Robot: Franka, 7 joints.
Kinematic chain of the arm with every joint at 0, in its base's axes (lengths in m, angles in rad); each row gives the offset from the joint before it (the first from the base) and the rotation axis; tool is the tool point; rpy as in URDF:
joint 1: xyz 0 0 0.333 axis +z
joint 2: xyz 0 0 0 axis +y
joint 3: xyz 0 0 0.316 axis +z
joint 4: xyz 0.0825 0 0 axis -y
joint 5: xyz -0.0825 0 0.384 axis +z
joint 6: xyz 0 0 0 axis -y
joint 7: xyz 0.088 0 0 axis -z
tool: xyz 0 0 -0.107 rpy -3.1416 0 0
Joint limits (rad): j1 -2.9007..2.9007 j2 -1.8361..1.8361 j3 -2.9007..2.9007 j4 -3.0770..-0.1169 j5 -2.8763..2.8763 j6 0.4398..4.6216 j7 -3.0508..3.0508
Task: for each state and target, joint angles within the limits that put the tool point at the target. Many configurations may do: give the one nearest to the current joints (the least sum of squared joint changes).
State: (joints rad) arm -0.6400 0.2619 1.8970 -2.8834 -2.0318 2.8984 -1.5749
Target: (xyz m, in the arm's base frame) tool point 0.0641 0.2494 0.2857
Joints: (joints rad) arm -1.0781 0.6129 1.7876 -2.9569 -2.1275 3.2886 -1.5749
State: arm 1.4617 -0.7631 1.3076 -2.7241 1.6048 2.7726 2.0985
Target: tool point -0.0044 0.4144 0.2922
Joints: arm 0.8809 -0.1739 0.8345 -2.6387 1.5706 2.7960 2.0985
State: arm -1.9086 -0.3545 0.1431 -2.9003 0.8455 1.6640 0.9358
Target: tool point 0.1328 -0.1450 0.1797
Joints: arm -1.6328 -0.0480 0.4189 -3.0006 0.9295 1.6890 0.9358
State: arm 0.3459 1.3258 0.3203 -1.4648 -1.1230 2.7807 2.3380
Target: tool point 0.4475 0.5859 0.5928
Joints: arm 0.4273 0.5619 0.5896 -1.2810 -1.1379 2.9520 2.3380
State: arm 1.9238 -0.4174 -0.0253 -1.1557 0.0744 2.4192 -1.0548
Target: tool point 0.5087 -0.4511 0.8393
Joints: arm 2.2302 -1.3412 -0.3509 -0.7344 0.0832 2.5295 -1.0548
